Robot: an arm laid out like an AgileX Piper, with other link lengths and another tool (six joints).
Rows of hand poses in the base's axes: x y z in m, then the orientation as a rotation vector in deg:
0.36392 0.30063 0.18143 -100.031 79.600 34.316
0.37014 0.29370 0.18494 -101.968 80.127 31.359
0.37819 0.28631 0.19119 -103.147 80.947 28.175
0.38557 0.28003 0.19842 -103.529 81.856 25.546
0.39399 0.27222 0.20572 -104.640 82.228 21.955
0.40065 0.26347 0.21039 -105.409 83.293 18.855
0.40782 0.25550 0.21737 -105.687 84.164 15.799
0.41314 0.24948 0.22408 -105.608 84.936 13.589
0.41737 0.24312 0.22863 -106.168 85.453 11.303
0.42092 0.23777 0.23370 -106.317 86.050 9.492
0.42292 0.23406 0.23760 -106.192 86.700 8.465
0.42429 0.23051 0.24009 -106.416 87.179 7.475
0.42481 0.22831 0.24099 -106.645 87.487 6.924
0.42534 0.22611 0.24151 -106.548 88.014 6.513
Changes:
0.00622 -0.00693 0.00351 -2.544 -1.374 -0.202
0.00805 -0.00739 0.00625 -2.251 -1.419 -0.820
0.00738 -0.00628 0.00723 -1.574 -1.109 -1.098
0.00842 -0.00781 0.00730 -2.213 -1.849 -0.749
0.00666 -0.00875 0.00467 -2.145 -1.175 -1.100
0.00717 -0.00797 0.00698 -1.726 -1.332 -1.231
0.00532 -0.00602 0.00671 -1.130 -0.932 -1.101
0.00423 -0.00636 0.00455 -1.532 -0.929 -0.663
0.00355 -0.00535 0.00507 -1.092 -0.698 -0.766
0.00200 -0.00371 0.00390 -0.599 -0.275 -0.701
0.00137 -0.00355 0.00249 -0.768 -0.238 -0.426
0.00052 -0.00220 0.00090 -0.519 -0.074 -0.208
0.00053 -0.00220 0.00052 -0.314 0.030 -0.444

